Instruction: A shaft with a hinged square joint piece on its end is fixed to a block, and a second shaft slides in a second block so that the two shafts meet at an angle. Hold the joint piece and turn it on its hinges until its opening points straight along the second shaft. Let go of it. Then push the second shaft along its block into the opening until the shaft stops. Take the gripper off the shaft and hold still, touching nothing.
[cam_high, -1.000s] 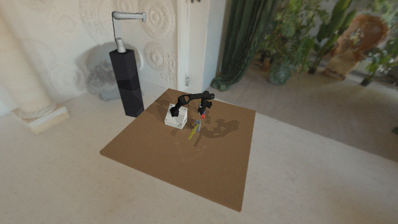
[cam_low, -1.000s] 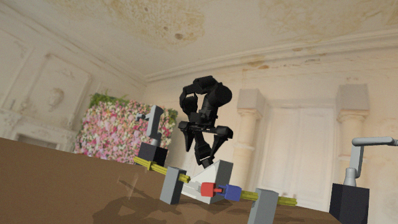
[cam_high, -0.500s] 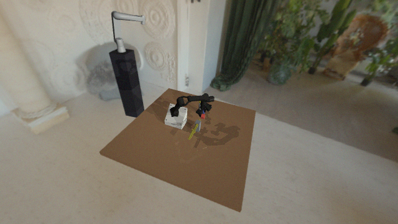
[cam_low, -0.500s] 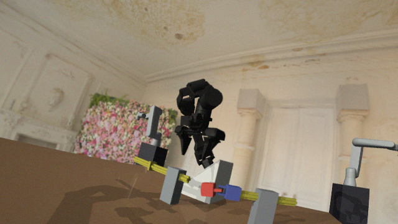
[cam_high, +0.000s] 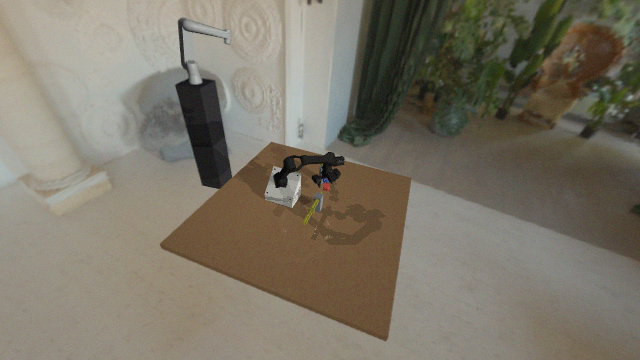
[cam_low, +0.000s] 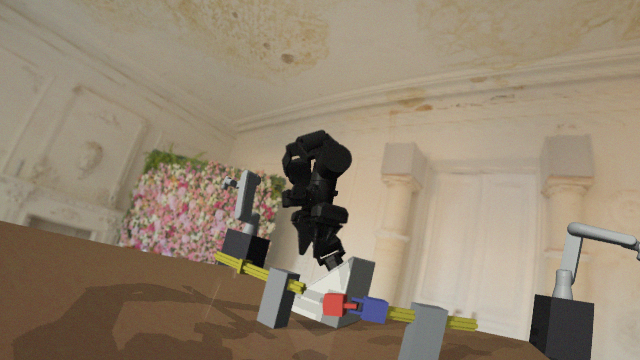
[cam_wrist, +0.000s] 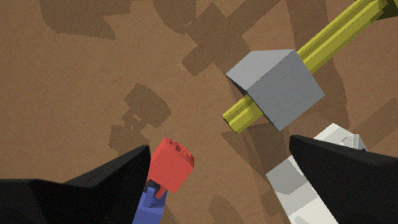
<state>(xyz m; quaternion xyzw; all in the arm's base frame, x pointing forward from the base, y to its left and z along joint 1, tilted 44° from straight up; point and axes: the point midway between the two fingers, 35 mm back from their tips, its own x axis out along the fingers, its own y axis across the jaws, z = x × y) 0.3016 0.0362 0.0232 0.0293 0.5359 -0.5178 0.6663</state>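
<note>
My gripper tip is now 8 cm to the right of the red joint piece, 8 cm above it and 1 cm past it.
</note>
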